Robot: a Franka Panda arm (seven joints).
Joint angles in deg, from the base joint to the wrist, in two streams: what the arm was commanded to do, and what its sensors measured. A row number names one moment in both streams.
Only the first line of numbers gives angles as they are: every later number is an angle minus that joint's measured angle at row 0.
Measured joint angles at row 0:
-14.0 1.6 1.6 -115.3 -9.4 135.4 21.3
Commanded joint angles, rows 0 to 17:
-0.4 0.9 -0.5 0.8 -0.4 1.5 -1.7
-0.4 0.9 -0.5 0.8 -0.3 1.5 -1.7
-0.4 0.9 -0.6 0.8 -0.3 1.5 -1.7
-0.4 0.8 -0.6 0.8 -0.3 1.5 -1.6
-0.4 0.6 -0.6 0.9 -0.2 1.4 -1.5
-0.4 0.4 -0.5 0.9 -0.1 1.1 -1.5
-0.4 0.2 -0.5 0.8 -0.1 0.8 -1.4
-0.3 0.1 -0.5 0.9 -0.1 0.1 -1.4
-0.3 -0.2 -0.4 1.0 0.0 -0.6 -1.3
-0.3 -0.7 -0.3 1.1 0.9 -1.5 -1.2
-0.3 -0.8 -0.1 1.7 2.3 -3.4 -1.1
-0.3 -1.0 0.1 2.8 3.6 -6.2 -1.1
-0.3 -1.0 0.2 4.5 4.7 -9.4 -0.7
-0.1 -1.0 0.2 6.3 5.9 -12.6 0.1
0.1 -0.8 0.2 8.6 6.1 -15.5 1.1
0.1 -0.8 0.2 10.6 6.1 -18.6 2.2
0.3 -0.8 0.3 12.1 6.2 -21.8 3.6
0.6 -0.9 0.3 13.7 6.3 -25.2 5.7
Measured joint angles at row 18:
0.3 -0.9 -0.3 8.3 5.5 -16.1 1.3
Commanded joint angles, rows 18 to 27:
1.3 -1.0 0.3 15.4 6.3 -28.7 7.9
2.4 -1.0 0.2 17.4 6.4 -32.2 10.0
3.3 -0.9 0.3 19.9 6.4 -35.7 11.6
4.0 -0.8 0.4 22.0 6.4 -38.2 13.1
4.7 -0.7 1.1 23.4 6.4 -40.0 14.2
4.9 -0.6 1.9 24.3 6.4 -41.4 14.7
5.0 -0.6 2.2 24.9 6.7 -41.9 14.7
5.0 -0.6 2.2 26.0 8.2 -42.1 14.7
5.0 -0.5 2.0 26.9 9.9 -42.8 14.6
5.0 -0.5 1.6 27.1 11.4 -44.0 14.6
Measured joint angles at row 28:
5.5 -1.4 1.9 24.1 7.5 -40.5 14.4
